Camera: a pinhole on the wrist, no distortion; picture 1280 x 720 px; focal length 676.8 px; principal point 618.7 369.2 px. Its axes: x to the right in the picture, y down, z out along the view. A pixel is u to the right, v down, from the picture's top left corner.
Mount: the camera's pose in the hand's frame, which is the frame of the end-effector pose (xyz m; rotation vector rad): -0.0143 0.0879 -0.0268 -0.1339 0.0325 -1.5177
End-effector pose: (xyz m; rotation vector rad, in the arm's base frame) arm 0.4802 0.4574 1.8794 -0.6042 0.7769 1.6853
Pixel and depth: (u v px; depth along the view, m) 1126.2 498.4 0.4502
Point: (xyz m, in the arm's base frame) 0.6564 0.9043 2.0205
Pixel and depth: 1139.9 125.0 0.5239
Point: 0.7911 0.8312 2.2693
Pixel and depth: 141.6 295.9 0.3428
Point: 0.1480 0.6149 2.1616
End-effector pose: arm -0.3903 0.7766 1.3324 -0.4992 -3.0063 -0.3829
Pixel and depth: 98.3 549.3 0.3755
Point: -0.3693 1.2628 1.1321
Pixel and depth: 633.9 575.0 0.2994
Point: -0.4650 0.9733 1.1166
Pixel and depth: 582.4 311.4 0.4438
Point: -0.3500 1.0088 0.9619
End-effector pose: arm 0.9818 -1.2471 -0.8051 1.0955 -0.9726 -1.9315
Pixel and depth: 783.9 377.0 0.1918
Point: 0.8401 -1.2378 -0.7026
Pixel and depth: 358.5 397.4 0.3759
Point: 0.7216 -1.3079 -0.4752
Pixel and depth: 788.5 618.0 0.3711
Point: 0.6244 -1.3110 -0.7234
